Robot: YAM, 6 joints.
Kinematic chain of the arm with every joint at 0, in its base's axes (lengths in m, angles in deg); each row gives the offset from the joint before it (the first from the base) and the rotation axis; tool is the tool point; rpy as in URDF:
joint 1: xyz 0 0 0.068 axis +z
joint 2: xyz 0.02 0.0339 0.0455 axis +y
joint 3: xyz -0.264 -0.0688 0 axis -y
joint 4: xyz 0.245 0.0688 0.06 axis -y
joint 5: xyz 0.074 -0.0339 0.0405 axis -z
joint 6: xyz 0.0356 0 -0.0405 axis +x
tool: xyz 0 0 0 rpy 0 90 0
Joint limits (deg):
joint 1: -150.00..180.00
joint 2: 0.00..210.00
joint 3: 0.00..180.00
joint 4: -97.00..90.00
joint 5: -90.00..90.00
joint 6: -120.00..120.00
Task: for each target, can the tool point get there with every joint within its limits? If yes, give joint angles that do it. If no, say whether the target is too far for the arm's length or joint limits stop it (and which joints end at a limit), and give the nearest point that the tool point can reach.
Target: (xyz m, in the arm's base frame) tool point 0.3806 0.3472 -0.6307
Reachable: no: too far | nearest point 0.2904 0.2649 -0.3503 | short by 0.306 m
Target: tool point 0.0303 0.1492 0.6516
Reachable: yes | joints -114.35 65.59 139.12 73.76 72.53 -6.69
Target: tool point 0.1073 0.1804 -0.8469
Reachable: no: too far | nearest point 0.1185 0.1992 -0.3799 | short by 0.467 m
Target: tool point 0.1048 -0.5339 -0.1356
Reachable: yes | joints -82.25 191.77 150.94 -22.72 -63.43 -70.26
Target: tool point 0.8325 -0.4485 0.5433
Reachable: no: too far | nearest point 0.5173 -0.2787 0.3771 | short by 0.395 m
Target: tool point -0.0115 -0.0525 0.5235
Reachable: yes | joints -117.27 40.89 87.05 -35.95 -22.85 -51.53
